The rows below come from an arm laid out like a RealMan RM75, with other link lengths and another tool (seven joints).
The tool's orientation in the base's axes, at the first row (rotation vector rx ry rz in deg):
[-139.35 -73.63 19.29]
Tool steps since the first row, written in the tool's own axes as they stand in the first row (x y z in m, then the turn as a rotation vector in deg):
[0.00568 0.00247 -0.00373 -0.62 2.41 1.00]
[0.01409 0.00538 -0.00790 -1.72 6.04 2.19]
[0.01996 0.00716 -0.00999 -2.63 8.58 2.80]
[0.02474 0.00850 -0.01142 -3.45 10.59 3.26]
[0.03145 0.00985 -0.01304 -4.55 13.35 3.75]
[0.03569 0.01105 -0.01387 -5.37 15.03 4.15]
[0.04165 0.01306 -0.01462 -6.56 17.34 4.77]
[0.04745 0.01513 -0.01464 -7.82 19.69 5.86]
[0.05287 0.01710 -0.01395 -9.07 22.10 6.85]
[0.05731 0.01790 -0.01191 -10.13 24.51 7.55]
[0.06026 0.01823 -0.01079 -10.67 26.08 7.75]
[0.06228 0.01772 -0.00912 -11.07 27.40 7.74]
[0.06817 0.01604 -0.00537 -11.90 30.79 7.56]
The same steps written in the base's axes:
[0.00639 0.00266 0.00210 1.07 -1.55 -1.91]
[0.01478 0.00727 0.00431 2.71 -4.09 -4.49]
[0.02015 0.01079 0.00521 3.86 -6.03 -6.09]
[0.02433 0.01377 0.00575 4.72 -7.66 -7.33]
[0.02967 0.01830 0.00638 5.98 -9.89 -8.91]
[0.03323 0.02103 0.00646 6.62 -11.36 -9.96]
[0.03832 0.02478 0.00605 7.44 -13.41 -11.46]
[0.04309 0.02852 0.00497 8.08 -15.44 -13.39]
[0.04730 0.03215 0.00329 8.80 -17.52 -15.27]
[0.04960 0.03585 0.00094 9.74 -19.50 -16.89]
[0.05107 0.03836 -0.00032 10.53 -20.72 -17.72]
[0.05119 0.04065 -0.00169 11.29 -21.73 -18.26]
[0.05182 0.04719 -0.00459 13.42 -24.21 -19.51]

